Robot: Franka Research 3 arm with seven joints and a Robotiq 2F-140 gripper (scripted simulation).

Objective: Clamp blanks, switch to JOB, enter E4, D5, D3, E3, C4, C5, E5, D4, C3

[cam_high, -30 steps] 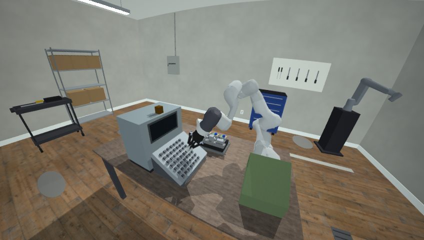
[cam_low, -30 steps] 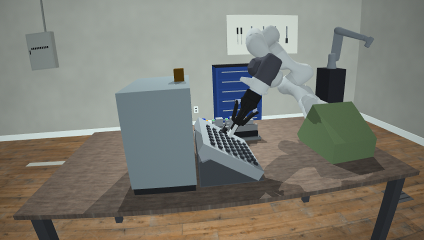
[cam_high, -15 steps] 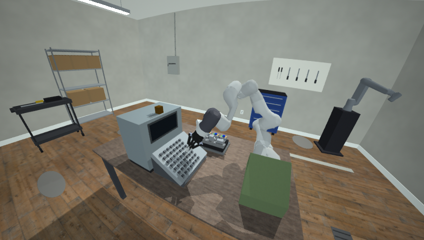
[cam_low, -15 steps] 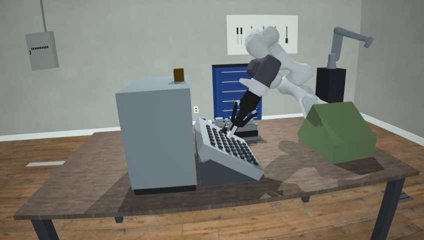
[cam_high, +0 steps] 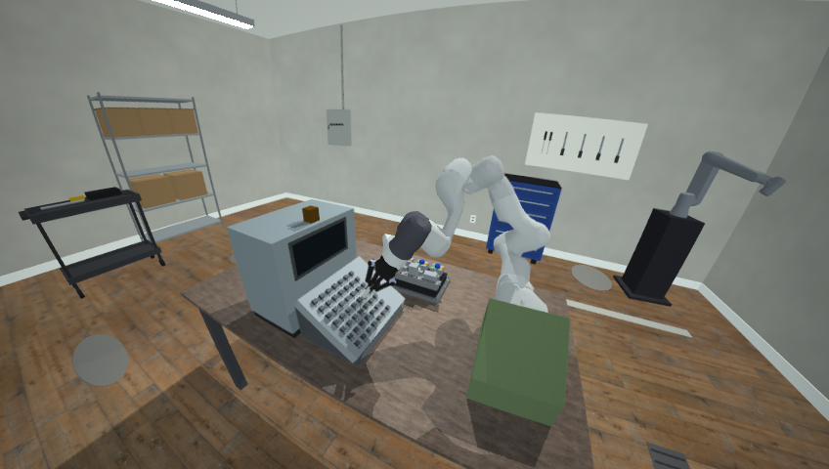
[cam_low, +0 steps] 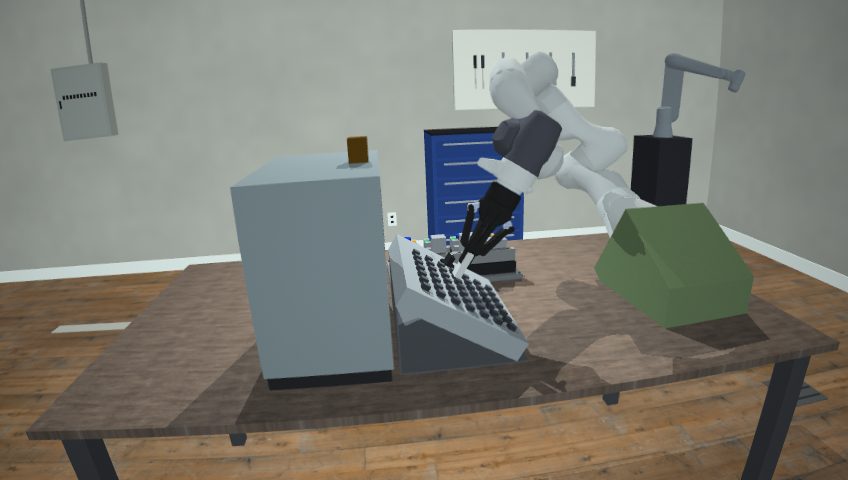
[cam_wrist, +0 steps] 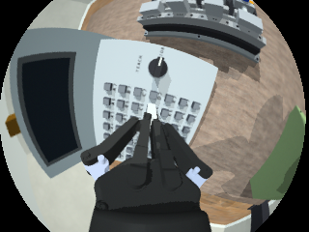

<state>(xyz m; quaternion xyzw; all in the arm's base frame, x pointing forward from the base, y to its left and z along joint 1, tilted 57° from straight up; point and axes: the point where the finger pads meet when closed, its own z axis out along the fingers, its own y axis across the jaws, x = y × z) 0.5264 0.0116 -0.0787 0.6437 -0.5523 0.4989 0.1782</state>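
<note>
My gripper is now 30 mm short of the key D3, 100 mm to the right of it and 30 mm above it. Round my hand: black selector knob: 10 mm ahead, 100 mm to the right, 20 mm below; then sloped keypad: 50 mm ahead, 20 mm to the left, 70 mm below.
</note>
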